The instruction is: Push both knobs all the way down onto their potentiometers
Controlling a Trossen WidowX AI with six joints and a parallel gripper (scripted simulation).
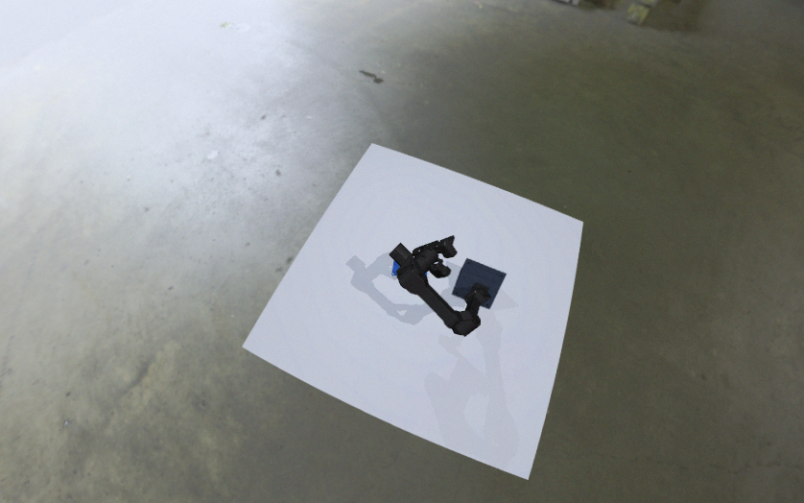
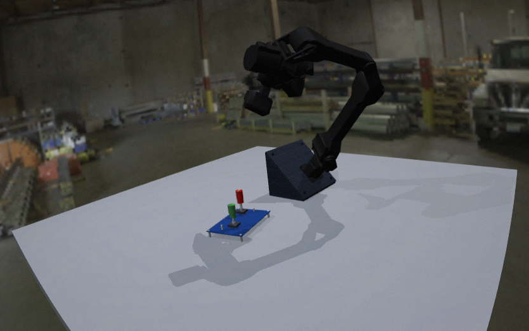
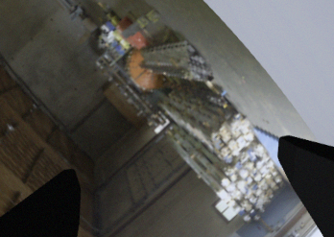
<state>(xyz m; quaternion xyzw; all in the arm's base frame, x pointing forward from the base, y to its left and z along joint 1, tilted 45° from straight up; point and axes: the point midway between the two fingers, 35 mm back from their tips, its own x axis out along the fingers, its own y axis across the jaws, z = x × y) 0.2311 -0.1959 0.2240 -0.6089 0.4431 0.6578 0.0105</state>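
Now: gripper tip 7 cm short of the red knob, 1 cm to the left of it and 28 cm above it. From my gripper tip the other things lie so: green knob 15 cm ahead, 4 cm to the left, 29 cm below.
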